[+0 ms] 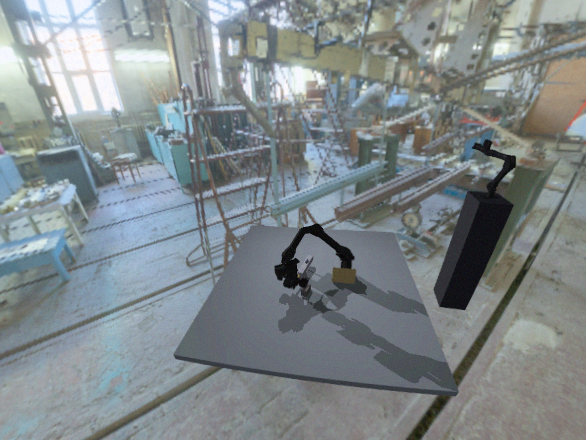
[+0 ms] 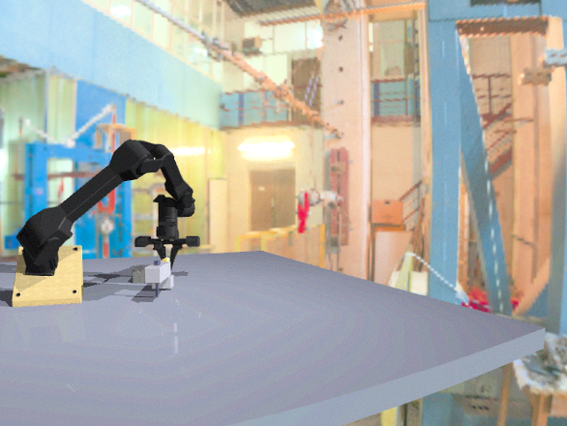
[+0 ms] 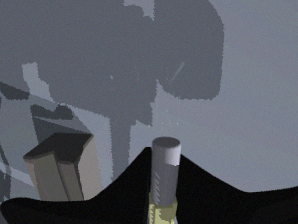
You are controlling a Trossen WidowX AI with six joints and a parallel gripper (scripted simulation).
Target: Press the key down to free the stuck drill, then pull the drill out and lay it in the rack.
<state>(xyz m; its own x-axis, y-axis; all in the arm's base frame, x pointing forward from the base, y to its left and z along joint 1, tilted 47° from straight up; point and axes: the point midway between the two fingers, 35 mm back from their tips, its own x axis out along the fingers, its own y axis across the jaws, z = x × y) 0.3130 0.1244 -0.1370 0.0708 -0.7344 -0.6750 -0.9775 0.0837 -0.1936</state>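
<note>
The drill lies 4 cm to the right of my gripper tip, 4 cm above it and 1 cm behind it. From my gripper tip the other things lie so: light grey block (20 cm to the right, 4 cm behind, 2 cm above); rack (8 cm behind, 2 cm to the right).
</note>
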